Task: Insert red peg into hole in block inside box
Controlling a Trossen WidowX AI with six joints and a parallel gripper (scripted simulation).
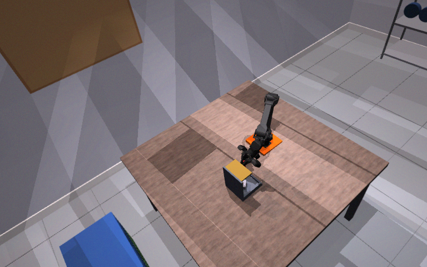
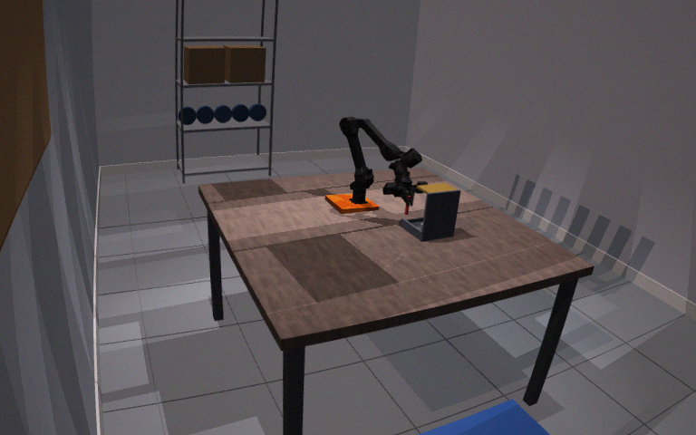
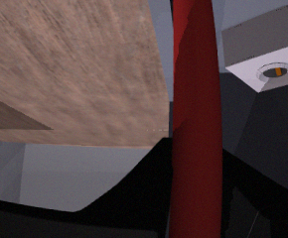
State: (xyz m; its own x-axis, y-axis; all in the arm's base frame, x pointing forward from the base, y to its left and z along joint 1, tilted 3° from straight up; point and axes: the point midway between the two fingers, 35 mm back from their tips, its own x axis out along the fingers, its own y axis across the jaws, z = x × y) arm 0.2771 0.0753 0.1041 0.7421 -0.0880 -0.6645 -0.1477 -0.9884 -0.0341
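Right now my gripper tip is 90 mm below the yellow roof, 80 mm short of it and 60 mm to the right of it. Round my gripper tip: red peg: 30 mm behind, 10 mm below.
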